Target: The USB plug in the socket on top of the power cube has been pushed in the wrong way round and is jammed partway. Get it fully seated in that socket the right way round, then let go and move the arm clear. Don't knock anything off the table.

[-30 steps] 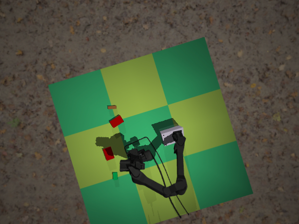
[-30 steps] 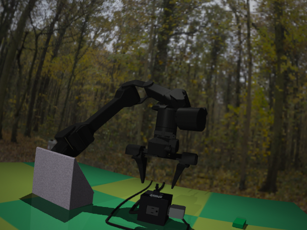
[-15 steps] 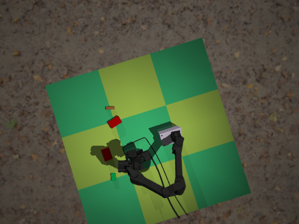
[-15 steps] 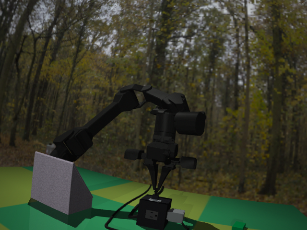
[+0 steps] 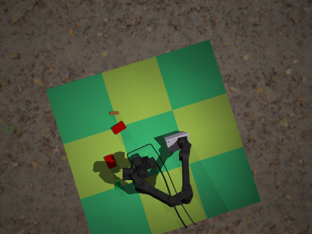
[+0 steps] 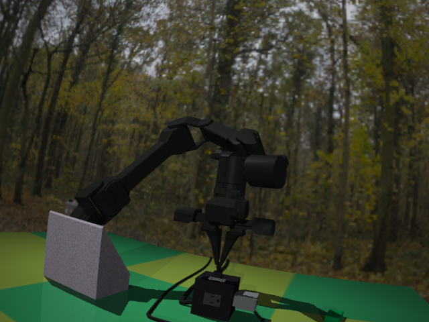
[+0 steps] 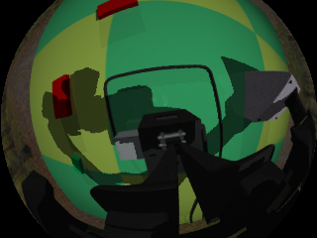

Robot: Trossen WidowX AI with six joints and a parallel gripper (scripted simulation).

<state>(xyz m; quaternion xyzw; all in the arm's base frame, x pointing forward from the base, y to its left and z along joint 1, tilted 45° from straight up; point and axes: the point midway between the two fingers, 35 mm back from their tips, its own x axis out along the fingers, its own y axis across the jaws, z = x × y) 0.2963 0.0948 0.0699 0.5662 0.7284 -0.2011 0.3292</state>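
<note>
Right now my gripper tip is 10 mm to the right of the light USB socket and 40 mm above it. The rest, counted from my gripper tip: green block 220 mm ahead, 150 mm to the left, 100 mm below; then brown block 160 mm ahead, 390 mm to the right, 100 mm below; then dark USB plug 20 mm below.
</note>
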